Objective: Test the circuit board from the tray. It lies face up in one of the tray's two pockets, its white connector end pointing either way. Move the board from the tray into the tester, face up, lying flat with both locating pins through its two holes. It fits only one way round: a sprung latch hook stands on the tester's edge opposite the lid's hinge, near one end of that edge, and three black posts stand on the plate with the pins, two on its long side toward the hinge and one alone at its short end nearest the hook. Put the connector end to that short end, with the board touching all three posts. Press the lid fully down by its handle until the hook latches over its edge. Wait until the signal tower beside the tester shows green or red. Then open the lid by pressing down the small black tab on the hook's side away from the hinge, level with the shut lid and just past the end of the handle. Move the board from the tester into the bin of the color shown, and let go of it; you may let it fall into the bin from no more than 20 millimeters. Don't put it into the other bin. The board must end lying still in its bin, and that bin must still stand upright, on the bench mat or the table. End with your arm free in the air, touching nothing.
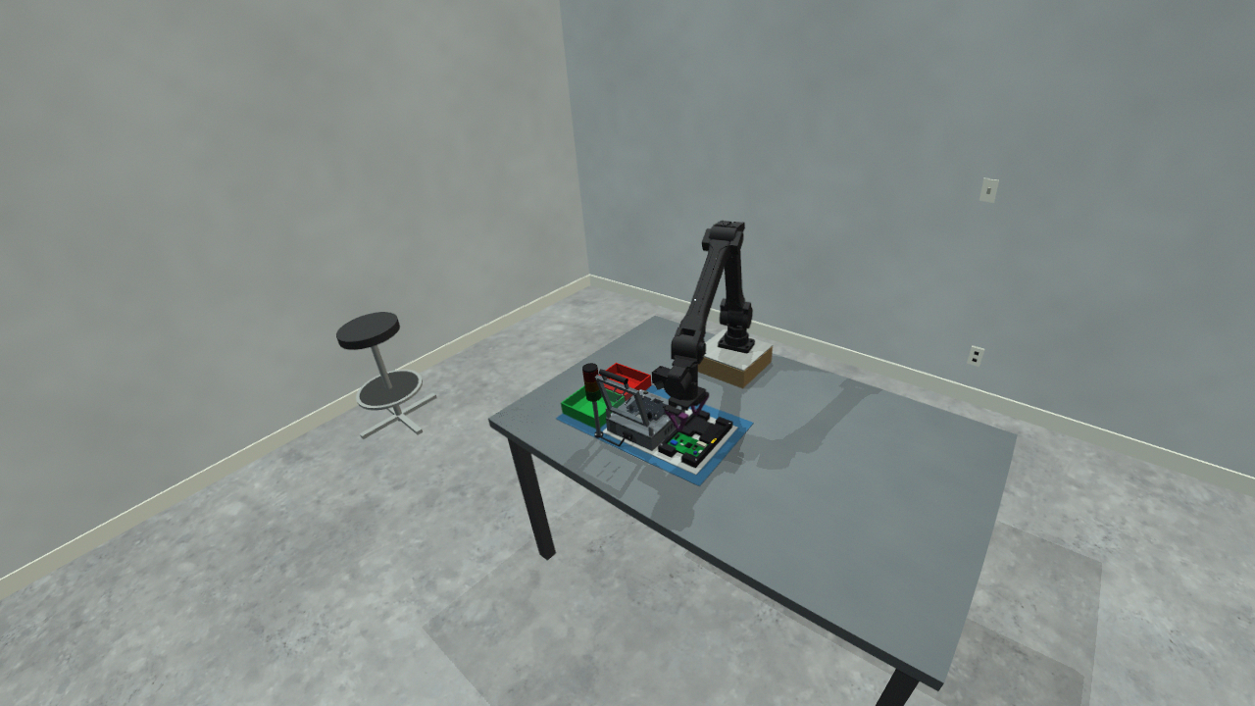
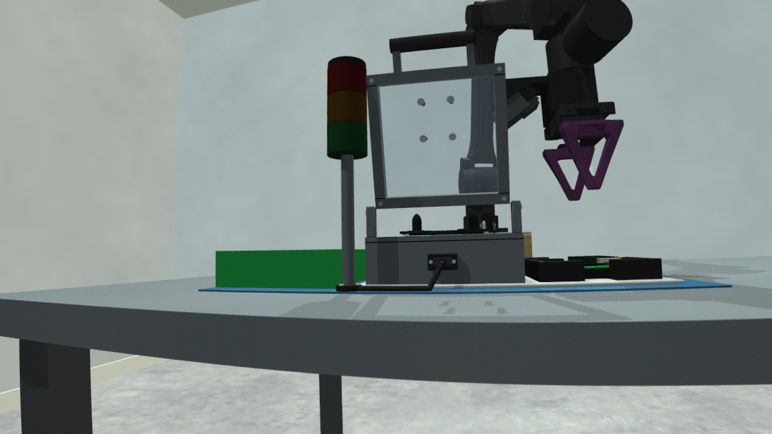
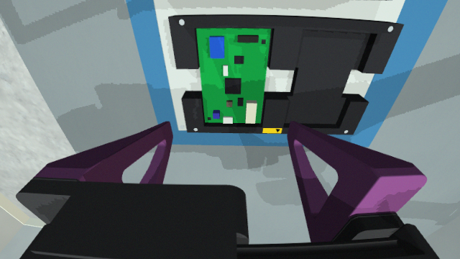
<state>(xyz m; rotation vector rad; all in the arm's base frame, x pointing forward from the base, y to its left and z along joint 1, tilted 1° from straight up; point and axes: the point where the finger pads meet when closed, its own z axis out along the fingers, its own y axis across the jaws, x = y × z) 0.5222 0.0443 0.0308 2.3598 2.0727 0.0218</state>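
My hand is 9 cm above the green circuit board. From my hand the other things lie so: black tester plate 6 cm behind, 16 cm to the right, 4 cm below; then black latch hook 12 cm behind, 10 cm to the right, 3 cm below; then clear lid 6 cm ahead, 18 cm to the right, 7 cm above.
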